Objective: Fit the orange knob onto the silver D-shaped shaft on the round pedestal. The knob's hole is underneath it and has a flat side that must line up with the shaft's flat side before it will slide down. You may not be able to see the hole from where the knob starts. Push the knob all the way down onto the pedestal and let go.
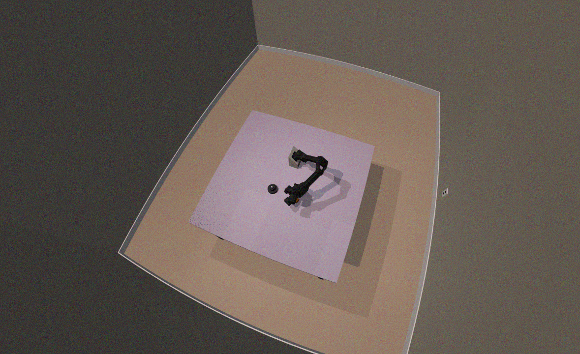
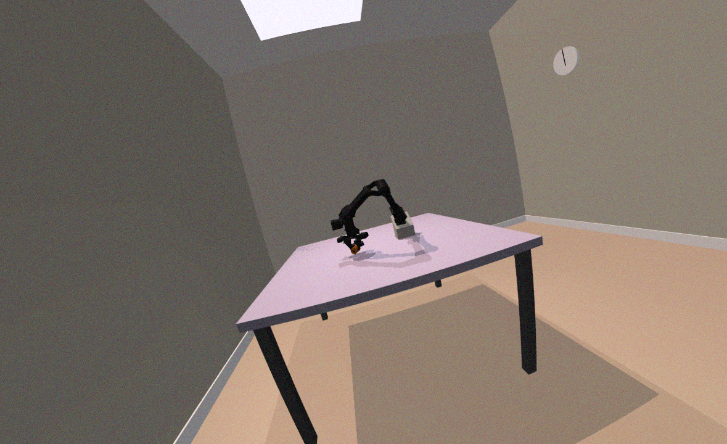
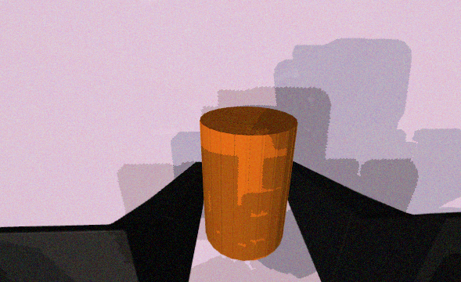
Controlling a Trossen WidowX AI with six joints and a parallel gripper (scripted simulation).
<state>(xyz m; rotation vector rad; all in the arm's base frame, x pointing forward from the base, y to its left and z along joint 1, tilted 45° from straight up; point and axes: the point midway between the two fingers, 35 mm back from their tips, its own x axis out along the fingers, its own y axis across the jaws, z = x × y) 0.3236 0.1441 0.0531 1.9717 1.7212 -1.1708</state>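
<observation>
The orange knob is 10 mm behind my gripper tip, 10 mm to the right of it and 10 mm above it. From my gripper tip the other things lie so: dark round pedestal (10 mm behind, 210 mm to the right, 10 mm above).
</observation>
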